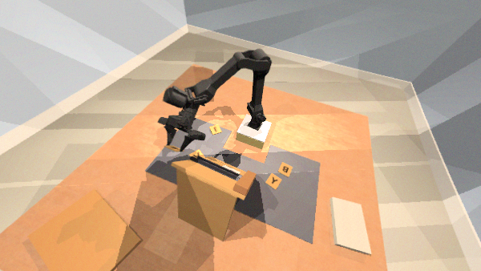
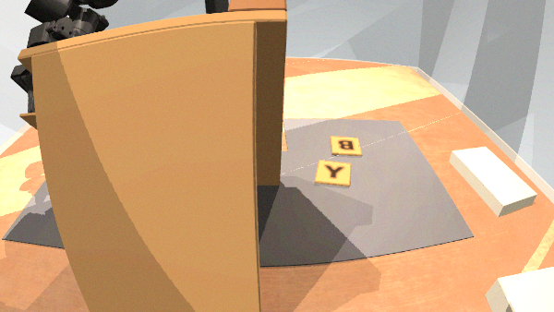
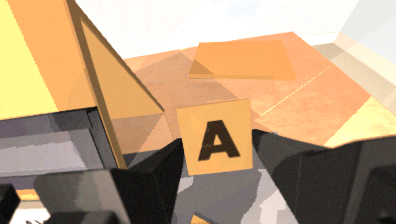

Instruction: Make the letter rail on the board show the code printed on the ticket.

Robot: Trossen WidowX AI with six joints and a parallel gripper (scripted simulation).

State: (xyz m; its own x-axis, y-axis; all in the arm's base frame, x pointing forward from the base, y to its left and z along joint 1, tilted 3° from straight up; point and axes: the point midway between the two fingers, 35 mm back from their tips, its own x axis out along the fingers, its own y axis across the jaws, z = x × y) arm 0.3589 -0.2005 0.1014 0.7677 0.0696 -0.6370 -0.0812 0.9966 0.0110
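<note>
Now: the letter tile right at my gripper tip. The rest, counted from my gripper tip: grey mat (22 cm to the left, 18 cm behind, 17 cm below); white ticket (22 cm to the left, 8 cm below, 7 cm behind); flat orange panel (37 cm ahead, 16 cm below, 10 cm to the right).
</note>
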